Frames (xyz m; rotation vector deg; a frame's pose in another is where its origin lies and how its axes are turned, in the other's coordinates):
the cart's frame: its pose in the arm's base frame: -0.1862 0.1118 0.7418 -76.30 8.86 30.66
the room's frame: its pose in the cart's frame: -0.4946 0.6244 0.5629 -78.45 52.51 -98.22
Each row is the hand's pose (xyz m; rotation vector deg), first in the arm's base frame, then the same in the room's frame.
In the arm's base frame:
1: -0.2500 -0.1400 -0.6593 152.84 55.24 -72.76
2: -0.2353 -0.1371 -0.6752 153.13 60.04 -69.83
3: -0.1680 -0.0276 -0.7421 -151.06 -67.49 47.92
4: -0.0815 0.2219 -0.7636 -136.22 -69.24 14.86
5: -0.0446 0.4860 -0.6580 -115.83 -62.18 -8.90
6: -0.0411 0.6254 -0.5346 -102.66 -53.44 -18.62
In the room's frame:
1: -1.1823 0.8235 0.6733 26.54 -118.70 0.05
2: -1.1939 0.8258 0.6917 28.46 -116.01 -2.50
3: -1.2163 0.7538 0.8154 35.69 -99.24 -2.57
4: -1.1554 0.5767 1.0028 47.56 -71.52 2.46
5: -0.9792 0.3818 1.1179 58.82 -45.30 12.66
6: -0.8251 0.2812 1.1458 64.70 -30.48 22.24

